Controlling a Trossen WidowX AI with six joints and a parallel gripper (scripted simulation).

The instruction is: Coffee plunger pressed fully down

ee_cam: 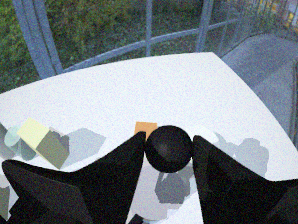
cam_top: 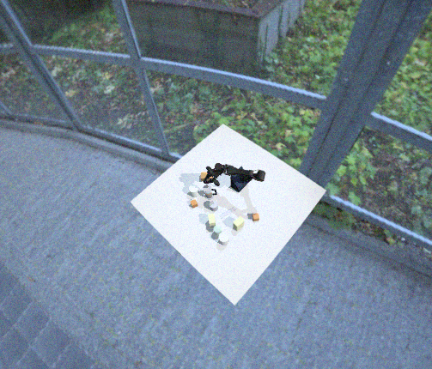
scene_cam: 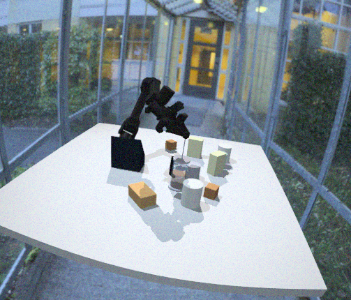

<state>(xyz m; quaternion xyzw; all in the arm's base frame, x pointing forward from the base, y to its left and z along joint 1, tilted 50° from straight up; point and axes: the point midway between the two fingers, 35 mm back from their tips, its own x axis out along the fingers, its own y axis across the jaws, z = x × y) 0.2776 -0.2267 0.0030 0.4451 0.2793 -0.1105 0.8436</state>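
My gripper tip is 130 mm above the coffee press, 20 mm to the right of it and 20 mm past it. Round my gripper tip: orange block 230 mm below, 150 mm behind, 130 mm to the right; grey cylinder 220 mm below, 120 mm to the left, 50 mm ahead.
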